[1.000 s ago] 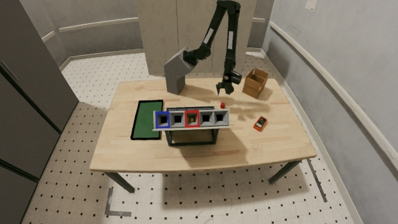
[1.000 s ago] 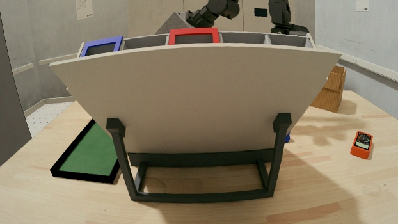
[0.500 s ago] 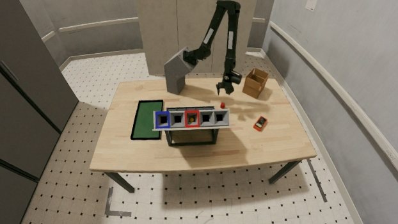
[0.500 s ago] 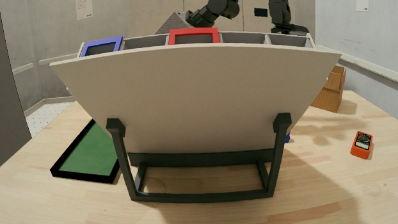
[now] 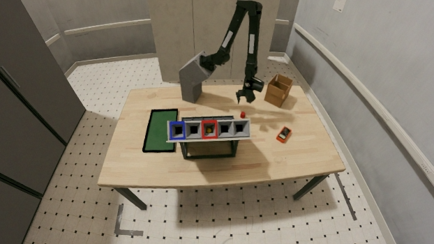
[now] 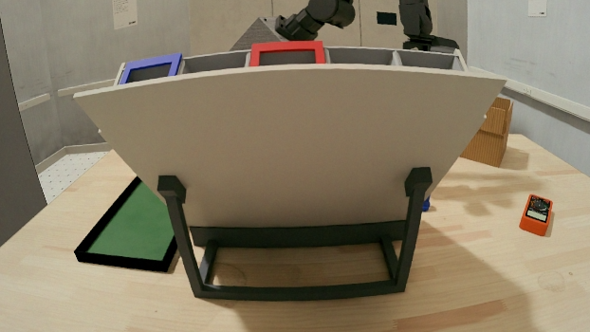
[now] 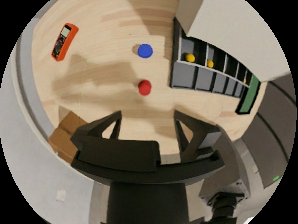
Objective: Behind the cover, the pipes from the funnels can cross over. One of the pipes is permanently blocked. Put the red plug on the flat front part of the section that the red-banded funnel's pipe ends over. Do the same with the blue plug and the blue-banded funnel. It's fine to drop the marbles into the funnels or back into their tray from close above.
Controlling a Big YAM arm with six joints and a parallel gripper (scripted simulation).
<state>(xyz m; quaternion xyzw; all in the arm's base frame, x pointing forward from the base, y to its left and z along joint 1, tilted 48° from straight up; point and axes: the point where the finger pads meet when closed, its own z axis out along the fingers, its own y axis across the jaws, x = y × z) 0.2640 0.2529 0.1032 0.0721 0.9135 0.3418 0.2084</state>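
My gripper is now 12 cm above the red plug and 1 cm to the right of it. Also, from my hand: pale cover: 26 cm to the right, 22 cm ahead, 7 cm above; orange device: 28 cm to the left, 20 cm ahead, 13 cm below; blue plug: 12 cm below, 10 cm ahead, 1 cm to the left.
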